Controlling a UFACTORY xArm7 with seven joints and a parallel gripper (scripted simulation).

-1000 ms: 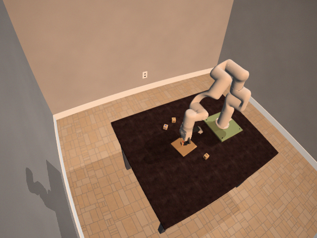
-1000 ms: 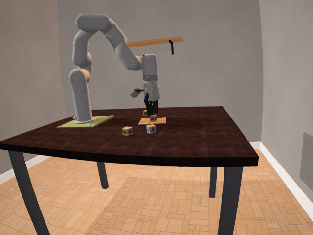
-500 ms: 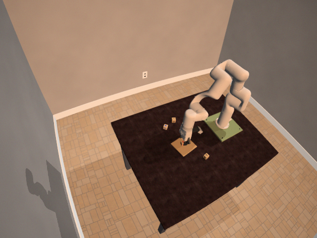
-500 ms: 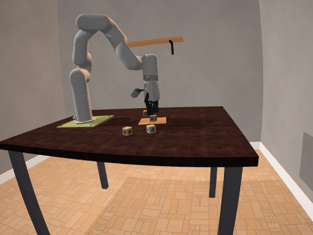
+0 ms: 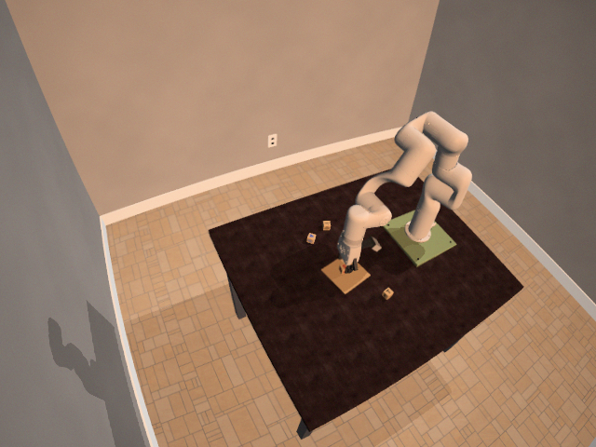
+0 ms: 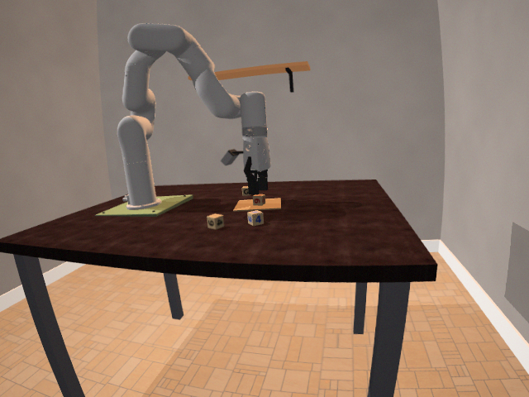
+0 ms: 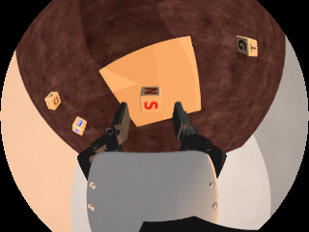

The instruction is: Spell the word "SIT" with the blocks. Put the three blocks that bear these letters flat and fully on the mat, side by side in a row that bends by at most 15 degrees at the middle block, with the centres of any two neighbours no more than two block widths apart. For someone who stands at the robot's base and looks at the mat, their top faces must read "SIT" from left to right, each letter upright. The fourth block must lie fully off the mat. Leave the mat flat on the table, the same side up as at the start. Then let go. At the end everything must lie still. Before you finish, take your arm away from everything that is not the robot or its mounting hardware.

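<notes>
Now: hand 60 mm above the tan mat, 10 mm to the right of it and 10 mm past it.
</notes>
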